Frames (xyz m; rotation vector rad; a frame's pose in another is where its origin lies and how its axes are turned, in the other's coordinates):
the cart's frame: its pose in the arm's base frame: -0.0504 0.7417 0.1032 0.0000 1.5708 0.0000
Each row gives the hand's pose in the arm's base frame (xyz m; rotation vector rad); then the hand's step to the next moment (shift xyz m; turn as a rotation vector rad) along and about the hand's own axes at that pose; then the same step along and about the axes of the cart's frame.
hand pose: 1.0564 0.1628 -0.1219 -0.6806 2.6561 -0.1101
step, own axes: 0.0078 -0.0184 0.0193 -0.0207 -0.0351 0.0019
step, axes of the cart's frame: 0.0174 -0.0195 0.0095 -0.0116 -0.0209 0.0330
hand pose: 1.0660 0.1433 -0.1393 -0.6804 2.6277 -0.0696
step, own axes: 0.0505 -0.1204 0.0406 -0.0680 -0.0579 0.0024
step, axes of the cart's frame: 0.0383 -0.1275 0.0313 -0.0329 -0.0185 0.0810
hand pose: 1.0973 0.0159 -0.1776 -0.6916 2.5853 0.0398
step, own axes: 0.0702 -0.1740 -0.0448 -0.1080 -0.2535 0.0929
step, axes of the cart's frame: -0.0245 -0.1910 0.0105 0.0129 -0.1577 0.2440
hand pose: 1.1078 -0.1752 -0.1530 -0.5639 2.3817 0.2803
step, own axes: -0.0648 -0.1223 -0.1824 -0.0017 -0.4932 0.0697
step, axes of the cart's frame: -0.1738 -0.1491 -0.0009 0.0773 -0.4117 0.2695
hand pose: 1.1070 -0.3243 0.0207 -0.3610 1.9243 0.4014
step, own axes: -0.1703 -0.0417 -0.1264 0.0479 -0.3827 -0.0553
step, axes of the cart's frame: -0.1986 -0.0820 -0.0236 0.0664 -0.3704 0.1008
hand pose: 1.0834 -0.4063 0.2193 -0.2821 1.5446 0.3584
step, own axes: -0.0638 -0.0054 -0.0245 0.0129 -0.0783 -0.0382
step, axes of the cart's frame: -0.0632 -0.0177 -0.0198 0.0170 -0.0863 -0.0041
